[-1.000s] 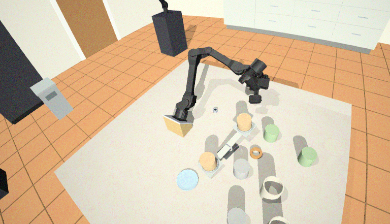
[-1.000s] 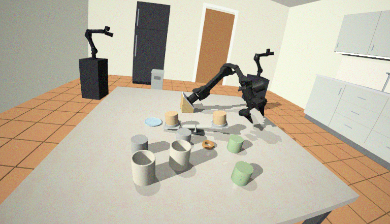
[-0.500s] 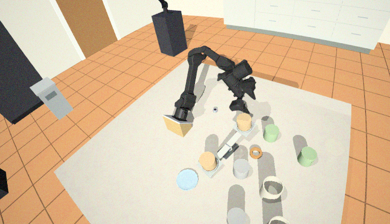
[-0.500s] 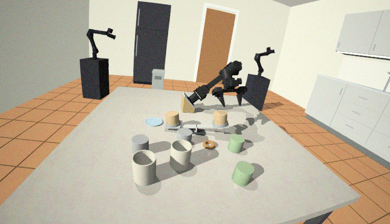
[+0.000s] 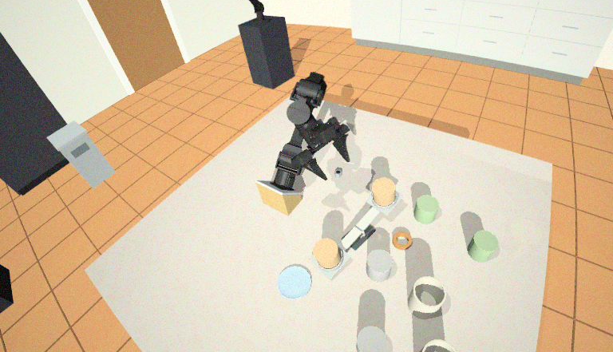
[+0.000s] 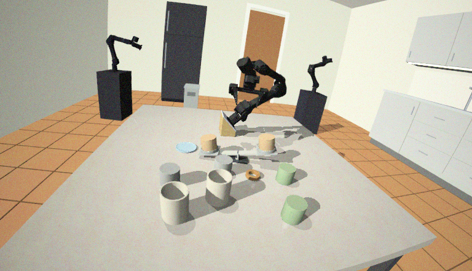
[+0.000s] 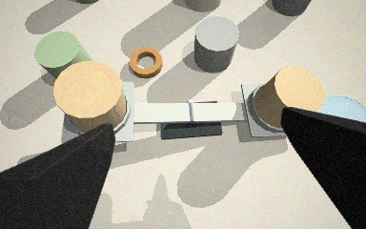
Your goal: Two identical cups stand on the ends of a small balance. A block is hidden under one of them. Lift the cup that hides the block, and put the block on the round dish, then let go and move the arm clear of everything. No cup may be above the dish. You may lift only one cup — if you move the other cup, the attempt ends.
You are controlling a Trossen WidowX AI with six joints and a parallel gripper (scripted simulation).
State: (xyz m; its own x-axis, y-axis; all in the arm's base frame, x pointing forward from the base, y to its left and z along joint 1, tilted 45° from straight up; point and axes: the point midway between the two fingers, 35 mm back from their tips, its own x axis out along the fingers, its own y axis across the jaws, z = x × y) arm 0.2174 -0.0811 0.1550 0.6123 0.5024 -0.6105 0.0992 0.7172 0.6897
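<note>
Now: the grey block 7 cm ahead of my gripper tip, 15 cm to the right of it and 19 cm below it. From my gripper tip the other things lie so: light blue round dish: 2 cm ahead, 26 cm to the right, 23 cm below.
</note>
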